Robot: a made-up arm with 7 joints.
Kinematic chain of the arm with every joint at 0, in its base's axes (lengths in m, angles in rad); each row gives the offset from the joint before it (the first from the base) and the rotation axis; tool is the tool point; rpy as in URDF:
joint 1: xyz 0 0 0.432 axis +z
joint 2: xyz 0 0 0 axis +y
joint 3: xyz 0 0 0.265 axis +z
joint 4: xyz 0.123 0 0 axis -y
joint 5: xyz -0.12 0 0.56 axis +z
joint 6: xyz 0 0 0 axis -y
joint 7: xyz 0.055 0 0 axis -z
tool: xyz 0 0 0 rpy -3.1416 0 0
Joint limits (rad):
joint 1: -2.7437..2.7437
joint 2: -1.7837..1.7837
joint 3: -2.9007..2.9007
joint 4: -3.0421..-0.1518
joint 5: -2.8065..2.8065
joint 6: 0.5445..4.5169
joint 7: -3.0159..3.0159
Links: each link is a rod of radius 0.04 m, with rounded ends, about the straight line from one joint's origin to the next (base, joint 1, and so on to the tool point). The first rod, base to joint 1, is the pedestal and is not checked.
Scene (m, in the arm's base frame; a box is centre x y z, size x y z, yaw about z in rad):
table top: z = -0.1
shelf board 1: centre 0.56 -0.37 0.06 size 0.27 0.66 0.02 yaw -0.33
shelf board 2: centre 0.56 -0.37 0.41 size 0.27 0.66 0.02 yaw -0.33
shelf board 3: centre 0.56 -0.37 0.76 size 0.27 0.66 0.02 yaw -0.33
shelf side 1: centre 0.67 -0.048 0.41 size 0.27 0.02 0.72 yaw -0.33
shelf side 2: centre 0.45 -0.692 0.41 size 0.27 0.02 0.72 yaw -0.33
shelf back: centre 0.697 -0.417 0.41 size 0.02 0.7 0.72 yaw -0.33
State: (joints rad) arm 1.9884 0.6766 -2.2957 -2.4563 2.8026 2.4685 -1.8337
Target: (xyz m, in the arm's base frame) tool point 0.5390 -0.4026 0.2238
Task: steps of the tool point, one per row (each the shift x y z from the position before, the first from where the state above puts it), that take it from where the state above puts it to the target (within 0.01 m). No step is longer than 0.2 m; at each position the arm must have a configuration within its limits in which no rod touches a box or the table.
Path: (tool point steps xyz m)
1: -0.0389 -0.0532 0.0055
2: -0.0557 -0.0768 -0.0280
3: -0.0988 -0.0937 -0.0407
4: -0.1576 -0.0777 -0.0302
5: 0.0387 0.0320 -0.0842
6: 0.0423 0.0567 -0.0826
7: 0.0366 0.0813 -0.0745
8: 0.0876 -0.0254 -0.0050
9: 0.0804 -0.0280 0.0008
10: 0.0717 -0.0287 0.0042

